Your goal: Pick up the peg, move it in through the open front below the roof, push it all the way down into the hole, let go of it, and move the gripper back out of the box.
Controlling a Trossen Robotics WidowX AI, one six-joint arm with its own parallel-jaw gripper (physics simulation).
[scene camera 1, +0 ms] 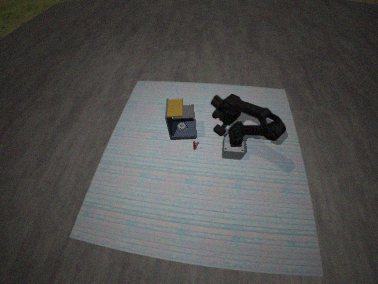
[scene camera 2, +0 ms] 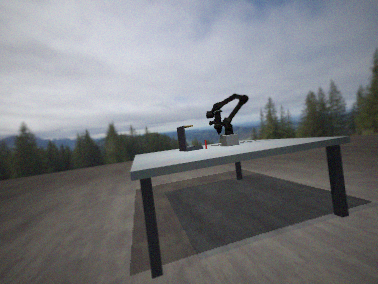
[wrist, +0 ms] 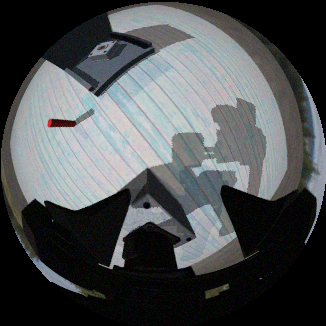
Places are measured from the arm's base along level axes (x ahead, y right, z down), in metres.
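Pixels of known places: gripper, between the fingertips: (scene camera 1: 226, 128) (scene camera 2: 219, 133) (wrist: 176, 192); arm's base, origin of its link: (scene camera 1: 235, 141) (scene camera 2: 229, 134) (wrist: 150, 240).
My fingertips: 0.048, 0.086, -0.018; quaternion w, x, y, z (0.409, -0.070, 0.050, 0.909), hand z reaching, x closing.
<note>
For each thing: its middle in the pictures, then the offset to it from my fingertips, as dx, dy, dz. "pt": a spot on its surface instead. Level surfaces: height alone.
- red peg, middle of its body: (wrist: 62, 122) (scene camera 1: 194, 145) (scene camera 2: 205, 144) +0.197, -0.072, +0.076
- dark floor plate, a spot on its surface: (wrist: 116, 68) pt +0.196, +0.069, +0.095
- light square block, middle of its body: (wrist: 103, 50) (scene camera 1: 181, 126) +0.284, +0.090, +0.091
- table, height of its surface: dz +0.116
The red peg (scene camera 1: 194, 145) (scene camera 2: 205, 144) (wrist: 62, 123) stands upright on the table, just outside the box's near right corner in scene camera 1. The box has a dark wall (scene camera 2: 182, 138) (wrist: 82, 37), a yellow roof (scene camera 1: 175, 107) (scene camera 2: 188, 126) and a dark floor plate (scene camera 1: 185, 134) (wrist: 116, 68). A light square block (scene camera 1: 182, 126) (wrist: 103, 49) with the hole sits on that plate. My gripper (scene camera 1: 217, 122) (scene camera 2: 215, 127) (wrist: 176, 192) is open and empty. It hangs above the table, between the box and the arm's base, apart from the peg. The roof does not show in the wrist view.
The arm's grey base (scene camera 1: 234, 152) (scene camera 2: 230, 140) (wrist: 142, 215) stands on the table (scene camera 1: 190, 200) (scene camera 2: 260, 150) (wrist: 125, 145) to the right of the box and peg in scene camera 1. Arm shadows fall across the table in the wrist view.
</note>
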